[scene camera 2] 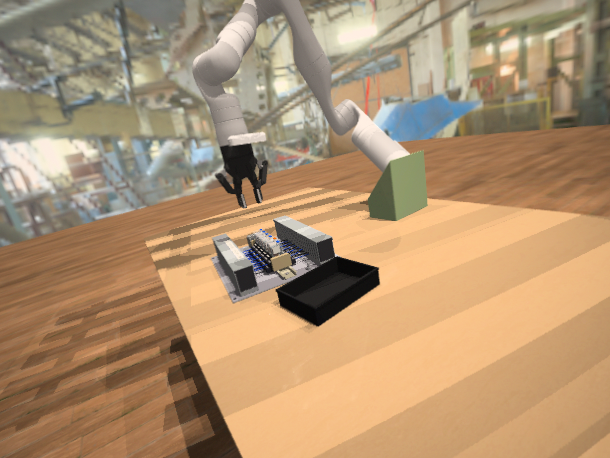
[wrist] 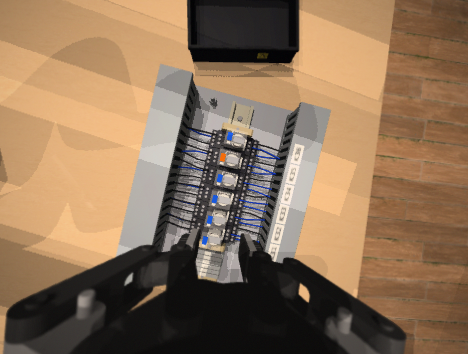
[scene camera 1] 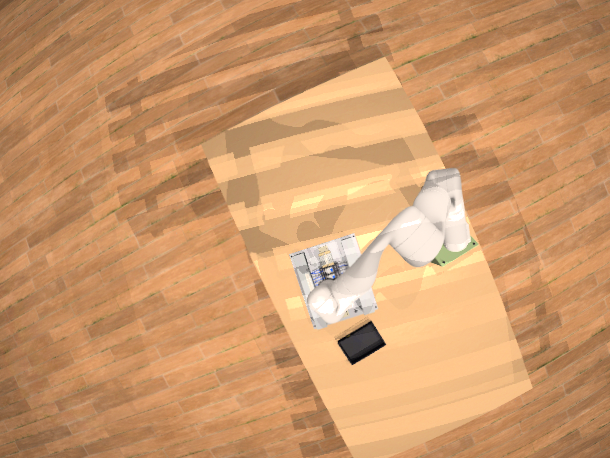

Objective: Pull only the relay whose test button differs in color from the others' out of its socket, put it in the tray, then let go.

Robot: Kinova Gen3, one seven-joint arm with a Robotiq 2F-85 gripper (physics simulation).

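Frame: origin at the arm's base, x left, y ahead, z down, level; centimetres.
Seen in the pictures: gripper, fingertip midpoint: (scene camera 2: 252, 205) (wrist: 219, 241); arm's base at its link origin: (scene camera 2: 401, 169) (scene camera 1: 455, 241).
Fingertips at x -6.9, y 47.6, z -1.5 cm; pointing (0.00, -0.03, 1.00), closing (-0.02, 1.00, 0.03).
Note:
Pixels of each thing's top centre, then the offset from my fingertips to it. "pt": a spot on its surface instead.
- relay with the orange test button, top centre: (wrist: 229, 158) (scene camera 2: 271, 239) dx +7.8, dy +0.2, dz +7.6 cm
- panel at a spot on its surface: (scene camera 2: 235, 296) pt dx +14.8, dy +13.9, dz +14.3 cm
- black tray at its top centre: (scene camera 2: 327, 278) (wrist: 244, 9) (scene camera 1: 362, 344) dx +29.8, dy +0.0, dz +11.1 cm
- tan rail end at a spot on its surface: (wrist: 241, 114) pt dx +15.7, dy +1.5, dz +14.2 cm
The relay with the orange test button (wrist: 231, 160) (scene camera 2: 274, 240) sits in its socket, second from the tray end of the row. Several relays with blue buttons, such as the end one (wrist: 237, 139), sit in the same row. My gripper (scene camera 2: 251, 201) (wrist: 219, 241) is partly open, with nothing between its fingers. It hangs well above the panel (scene camera 2: 235, 296), over the row's end far from the tray. In scene camera 1 the arm hides it. The black tray (scene camera 1: 361, 343) (scene camera 2: 350, 300) (wrist: 225, 55) is empty and stands apart from the panel.
Two tall grey wire ducts (wrist: 150, 150) (wrist: 305, 165) flank the relay row, with black and blue wires between. A tan rail end (wrist: 241, 114) points towards the tray. The arm's green base (scene camera 1: 456, 254) (scene camera 2: 407, 187) stands at the table's edge.

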